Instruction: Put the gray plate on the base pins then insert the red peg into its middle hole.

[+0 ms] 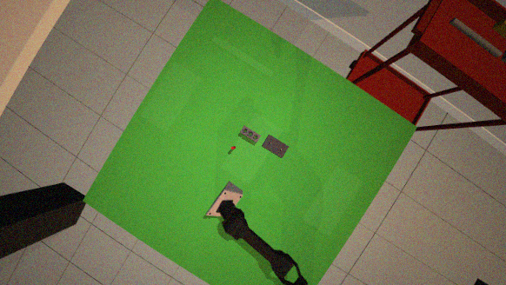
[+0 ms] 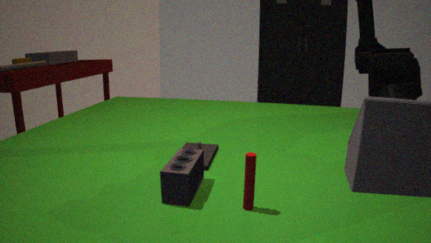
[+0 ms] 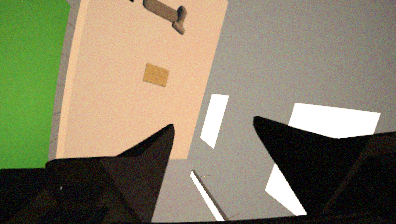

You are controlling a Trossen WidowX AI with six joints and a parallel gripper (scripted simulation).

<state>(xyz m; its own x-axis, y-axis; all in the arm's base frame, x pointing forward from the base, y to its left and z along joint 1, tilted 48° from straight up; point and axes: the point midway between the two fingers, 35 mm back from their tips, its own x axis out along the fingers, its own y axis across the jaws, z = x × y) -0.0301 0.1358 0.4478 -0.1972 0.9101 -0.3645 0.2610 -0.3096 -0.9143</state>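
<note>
Right now the gray plate is 440 mm ahead of my gripper tip, 270 mm to the left of it and 470 mm below it. Also, from my gripper tip: red peg: 340 mm ahead, 310 mm to the left, 470 mm below; then gray base: 450 mm ahead, 130 mm to the left, 500 mm below.
</note>
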